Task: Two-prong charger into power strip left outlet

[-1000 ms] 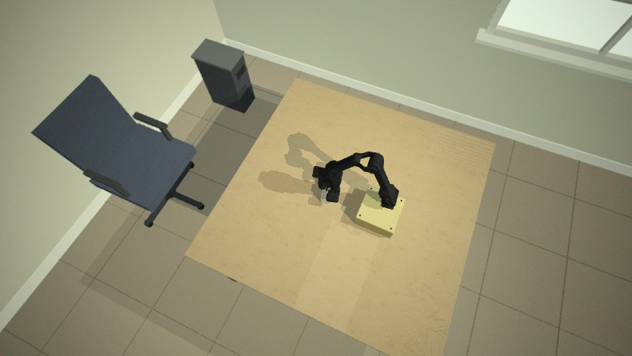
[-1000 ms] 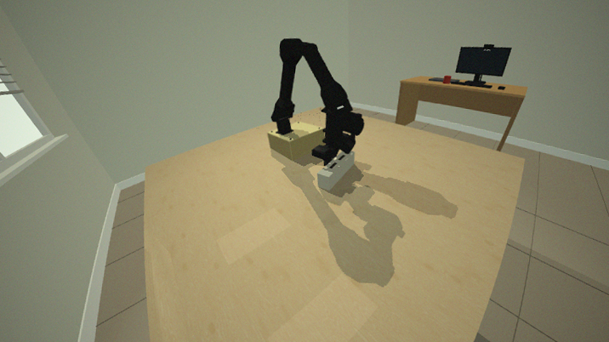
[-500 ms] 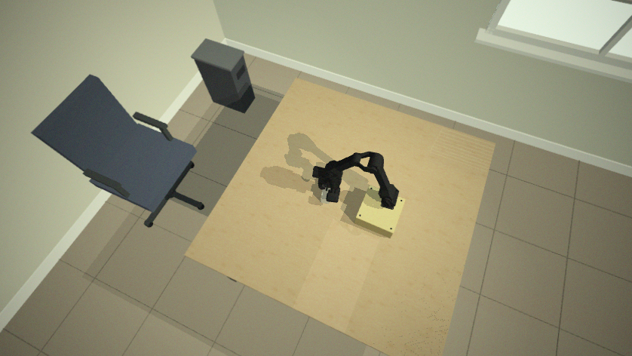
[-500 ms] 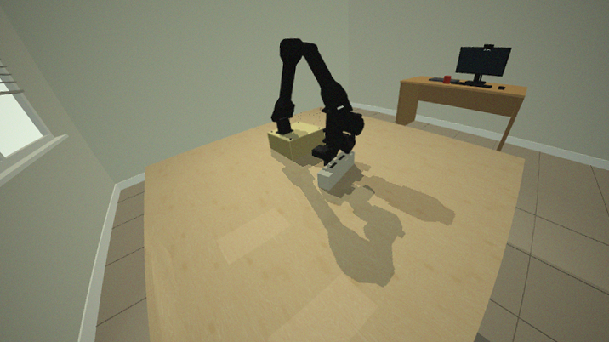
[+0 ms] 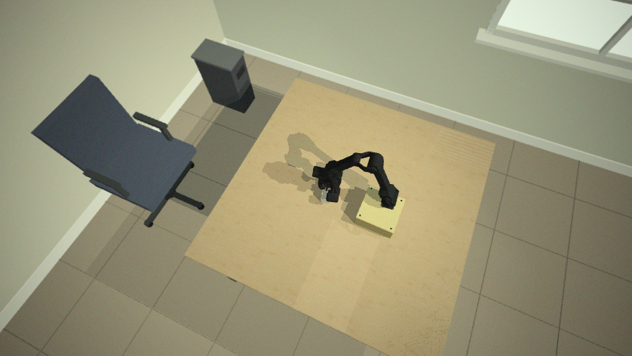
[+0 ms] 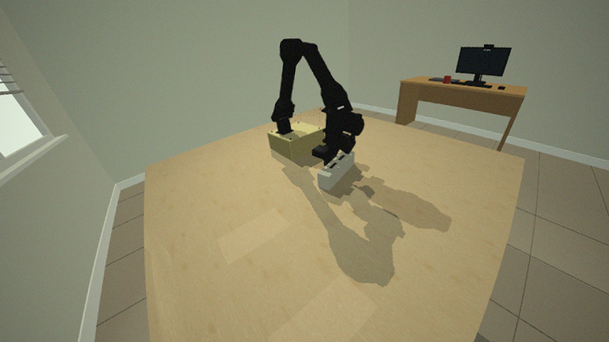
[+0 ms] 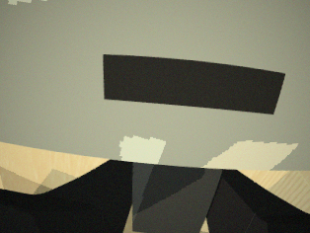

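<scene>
My gripper tip is 2 cm short of the two-prong charger and 1 cm below it.
</scene>
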